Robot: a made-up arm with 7 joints. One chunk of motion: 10 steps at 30 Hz.
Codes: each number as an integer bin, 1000 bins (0 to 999) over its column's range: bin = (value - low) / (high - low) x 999, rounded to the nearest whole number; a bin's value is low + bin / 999 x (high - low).
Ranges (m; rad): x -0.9..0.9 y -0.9..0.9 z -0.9..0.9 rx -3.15..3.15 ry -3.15..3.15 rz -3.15..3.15
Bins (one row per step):
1: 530 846 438 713 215 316
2: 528 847 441 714 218 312
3: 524 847 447 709 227 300
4: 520 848 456 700 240 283
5: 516 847 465 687 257 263
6: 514 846 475 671 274 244
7: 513 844 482 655 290 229
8: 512 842 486 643 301 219
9: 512 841 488 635 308 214
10: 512 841 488 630 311 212
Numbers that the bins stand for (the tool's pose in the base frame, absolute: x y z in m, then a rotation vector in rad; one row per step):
1: 0.0550 0.6243 -0.1108 1.3464 -1.7941 -1.1572
2: 0.0514 0.6261 -0.1054 1.3527 -1.7752 -1.1824
3: 0.0441 0.6261 -0.0946 1.3212 -1.7185 -1.2581
4: 0.0369 0.6279 -0.0784 1.2644 -1.6365 -1.3653
5: 0.0297 0.6261 -0.0622 1.1824 -1.5293 -1.4914
6: 0.0261 0.6243 -0.0441 1.0815 -1.4221 -1.6113
7: 0.0243 0.6207 -0.0315 0.9806 -1.3212 -1.7059
8: 0.0225 0.6171 -0.0243 0.9050 -1.2518 -1.7689
9: 0.0225 0.6153 -0.0207 0.8545 -1.2077 -1.8005
10: 0.0225 0.6153 -0.0207 0.8230 -1.1887 -1.8131

